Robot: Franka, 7 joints.
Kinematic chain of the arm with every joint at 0, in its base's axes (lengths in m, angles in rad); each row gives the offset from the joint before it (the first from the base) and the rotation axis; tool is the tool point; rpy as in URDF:
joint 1: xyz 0 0 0.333 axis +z
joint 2: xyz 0 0 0 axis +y
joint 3: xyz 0 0 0.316 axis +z
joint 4: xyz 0.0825 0 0 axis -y
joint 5: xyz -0.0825 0 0.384 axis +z
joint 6: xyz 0 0 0 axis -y
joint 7: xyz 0.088 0 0 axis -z
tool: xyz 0 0 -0.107 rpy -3.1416 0 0
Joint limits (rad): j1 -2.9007..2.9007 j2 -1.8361..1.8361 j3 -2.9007..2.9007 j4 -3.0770..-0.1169 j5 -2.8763..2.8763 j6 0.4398..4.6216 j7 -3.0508..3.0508
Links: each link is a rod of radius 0.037 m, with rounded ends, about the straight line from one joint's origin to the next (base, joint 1, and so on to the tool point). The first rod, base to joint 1, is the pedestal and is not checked.
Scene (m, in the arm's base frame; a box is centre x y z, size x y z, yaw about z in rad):
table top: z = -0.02
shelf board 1: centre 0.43 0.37 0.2 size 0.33 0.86 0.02 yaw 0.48
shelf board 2: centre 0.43 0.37 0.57 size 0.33 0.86 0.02 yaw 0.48
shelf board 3: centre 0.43 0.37 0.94 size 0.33 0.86 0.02 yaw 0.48
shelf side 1: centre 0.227 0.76 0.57 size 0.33 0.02 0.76 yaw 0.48
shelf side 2: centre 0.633 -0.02 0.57 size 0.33 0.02 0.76 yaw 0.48
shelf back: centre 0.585 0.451 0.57 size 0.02 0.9 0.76 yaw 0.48
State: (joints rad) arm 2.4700 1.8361 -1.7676 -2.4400 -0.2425 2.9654 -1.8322
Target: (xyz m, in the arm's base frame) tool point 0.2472 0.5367 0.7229
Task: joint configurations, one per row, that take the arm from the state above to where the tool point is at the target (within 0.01 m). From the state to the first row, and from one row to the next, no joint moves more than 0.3 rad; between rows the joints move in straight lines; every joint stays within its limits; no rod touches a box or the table.
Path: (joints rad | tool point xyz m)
1: 2.6136 1.8361 -1.7948 -2.6027 -0.2698 3.2098 -1.8322 | 0.2293 0.4154 0.4150
2: 2.7571 1.8361 -1.8220 -2.7655 -0.2971 3.4542 -1.8322 | 0.1772 0.3883 0.4149
3: 2.9007 1.8361 -1.8491 -2.9282 -0.3245 3.6986 -1.8322 | 0.1279 0.3521 0.4091
4: 2.7907 1.7925 -2.0274 -2.6891 -0.2703 3.4479 -1.8322 | 0.1213 0.4082 0.5056
5: 2.6807 1.7490 -2.2056 -2.4500 -0.2162 3.1971 -1.8322 | 0.1004 0.4368 0.6150
6: 2.5706 1.7054 -2.3838 -2.2108 -0.1621 2.9464 -1.8322 | 0.0618 0.4402 0.7229
7: 2.3714 1.5505 -2.2764 -1.9896 -0.1675 2.9664 -1.8322 | 0.1535 0.5023 0.7213
8: 2.1721 1.3956 -2.1690 -1.7685 -0.1729 2.9864 -1.8322 | 0.2472 0.5367 0.7229

